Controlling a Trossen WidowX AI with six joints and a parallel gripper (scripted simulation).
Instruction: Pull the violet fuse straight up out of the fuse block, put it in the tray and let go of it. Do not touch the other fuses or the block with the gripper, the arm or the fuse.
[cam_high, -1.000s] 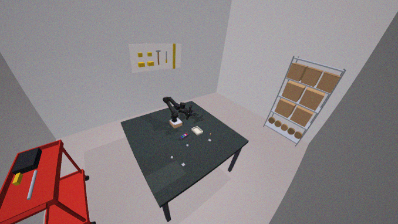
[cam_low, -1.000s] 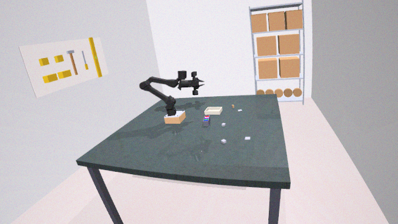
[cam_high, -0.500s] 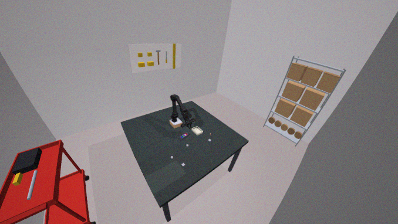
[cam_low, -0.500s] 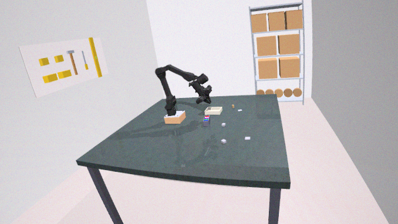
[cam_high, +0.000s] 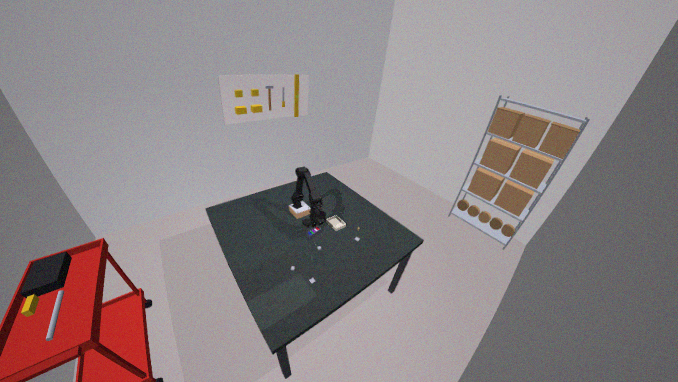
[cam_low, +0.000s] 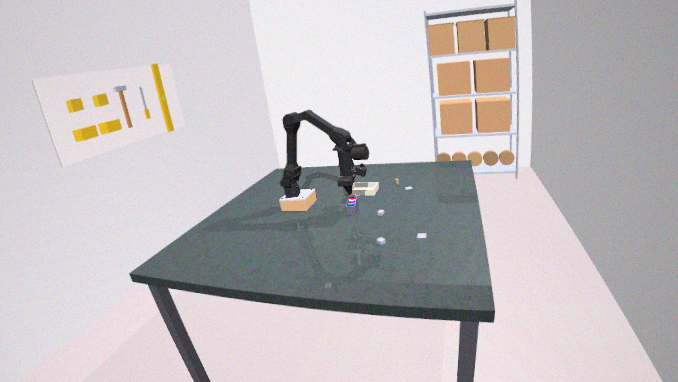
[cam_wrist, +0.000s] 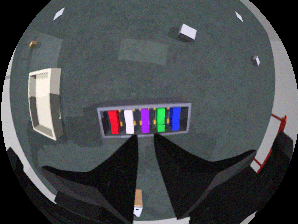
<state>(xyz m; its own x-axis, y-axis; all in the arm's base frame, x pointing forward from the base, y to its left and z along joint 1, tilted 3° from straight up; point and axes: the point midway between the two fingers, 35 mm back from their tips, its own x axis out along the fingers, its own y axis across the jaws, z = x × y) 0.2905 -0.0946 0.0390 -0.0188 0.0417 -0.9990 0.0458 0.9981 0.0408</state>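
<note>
My gripper tip is 50 mm above the violet fuse. The rest, counted from my gripper tip: tray: 40 mm ahead, 210 mm to the left, 70 mm below.
</note>
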